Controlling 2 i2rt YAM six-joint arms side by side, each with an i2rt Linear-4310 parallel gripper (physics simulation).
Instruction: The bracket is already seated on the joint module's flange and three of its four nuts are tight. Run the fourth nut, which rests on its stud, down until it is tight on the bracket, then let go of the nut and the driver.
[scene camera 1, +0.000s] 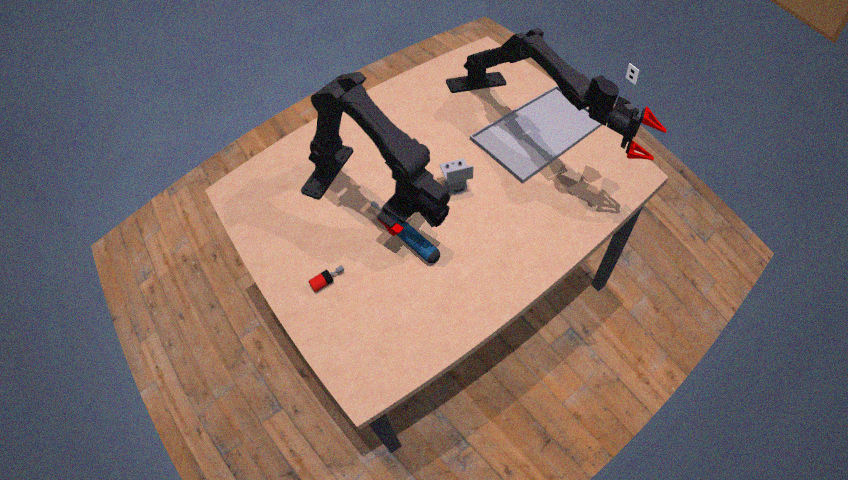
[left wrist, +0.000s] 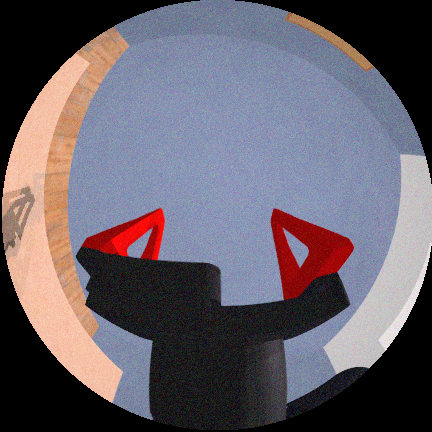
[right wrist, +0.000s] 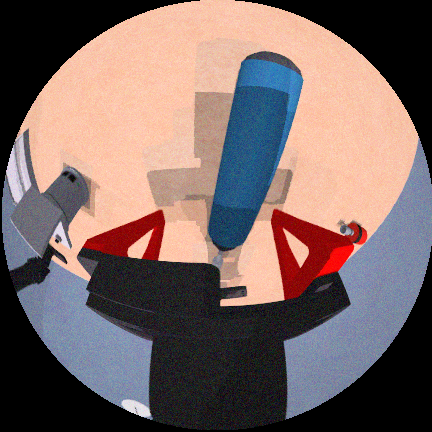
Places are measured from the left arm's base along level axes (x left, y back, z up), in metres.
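Where they show: left gripper, fingertip midpoint: (scene camera 1: 659, 145) (left wrist: 217, 214); right gripper, fingertip midpoint: (scene camera 1: 403, 221) (right wrist: 217, 215); left arm's base, link origin: (scene camera 1: 476, 82) (right wrist: 48, 245); right arm's base, link origin: (scene camera 1: 327, 171).
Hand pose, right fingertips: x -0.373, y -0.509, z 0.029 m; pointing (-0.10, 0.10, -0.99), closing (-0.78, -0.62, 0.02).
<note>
Each offset is from my right fingertips to the top centre of the thing. Level surfaces: height alone.
The blue driver {dy -0.019, dx -0.007, dz +0.012 m} (scene camera 1: 418, 242) (right wrist: 255, 145) lies on the table, its bit end toward the right arm's base. My right gripper (scene camera 1: 390, 226) (right wrist: 217, 215) is open and low over the driver, with the lower end of the handle between its spread fingers. The grey bracket (scene camera 1: 458, 171) (right wrist: 36, 220) sits on the joint module {dy +0.094, dx +0.167, dz +0.045 m} (scene camera 1: 457, 186) (right wrist: 74, 189), apart from this gripper. Dark nuts show small on the bracket's pale face in scene camera 1; which is the fourth is unclear. My left gripper (scene camera 1: 658, 144) (left wrist: 217, 214) is open and empty, raised beyond the table's right edge.
A red-handled tool {dy -0.098, dx -0.222, dz +0.005 m} (scene camera 1: 319, 281) (right wrist: 359, 233) lies near the table's left edge. A grey framed panel (scene camera 1: 571, 113) lies on the table {dz -0.029 m} (scene camera 1: 416, 333) under the left arm. A wall outlet (scene camera 1: 631, 73) shows behind the left arm.
</note>
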